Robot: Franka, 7 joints.
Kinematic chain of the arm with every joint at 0, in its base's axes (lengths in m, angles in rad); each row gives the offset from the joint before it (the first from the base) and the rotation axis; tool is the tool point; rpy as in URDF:
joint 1: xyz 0 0 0.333 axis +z
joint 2: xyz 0 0 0 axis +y
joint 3: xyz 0 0 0.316 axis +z
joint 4: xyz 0.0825 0 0 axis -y
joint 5: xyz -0.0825 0 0.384 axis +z
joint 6: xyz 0 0 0 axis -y
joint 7: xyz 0.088 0 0 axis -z
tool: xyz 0 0 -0.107 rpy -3.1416 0 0
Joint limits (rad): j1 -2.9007..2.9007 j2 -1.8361..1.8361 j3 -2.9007..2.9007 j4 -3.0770..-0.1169 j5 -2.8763..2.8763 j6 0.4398..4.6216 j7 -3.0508..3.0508
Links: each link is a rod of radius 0.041 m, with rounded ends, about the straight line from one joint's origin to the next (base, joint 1, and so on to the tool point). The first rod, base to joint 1, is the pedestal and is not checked.
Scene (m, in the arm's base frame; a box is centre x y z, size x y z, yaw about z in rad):
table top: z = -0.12
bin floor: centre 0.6 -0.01 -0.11 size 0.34 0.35 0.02 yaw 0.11
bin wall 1: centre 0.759 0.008 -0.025 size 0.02 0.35 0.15 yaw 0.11
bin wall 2: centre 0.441 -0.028 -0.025 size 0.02 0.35 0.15 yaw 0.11
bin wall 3: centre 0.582 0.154 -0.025 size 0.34 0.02 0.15 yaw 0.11
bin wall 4: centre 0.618 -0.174 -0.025 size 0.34 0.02 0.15 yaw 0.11
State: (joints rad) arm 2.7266 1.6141 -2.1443 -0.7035 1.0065 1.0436 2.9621
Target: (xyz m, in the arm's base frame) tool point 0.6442 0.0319 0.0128
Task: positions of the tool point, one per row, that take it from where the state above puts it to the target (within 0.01 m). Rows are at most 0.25 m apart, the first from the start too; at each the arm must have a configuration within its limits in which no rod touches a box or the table.
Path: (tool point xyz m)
1: -0.3886 0.5533 0.6063
2: -0.2725 0.5035 0.7888
3: -0.1051 0.4316 0.9166
4: 0.0941 0.3473 0.9730
5: 0.3007 0.2606 0.9499
6: 0.4882 0.1811 0.8490
7: 0.6319 0.1158 0.6820
8: 0.7121 0.0692 0.4692
9: 0.7170 0.0420 0.2366
10: 0.6442 0.0319 0.0128

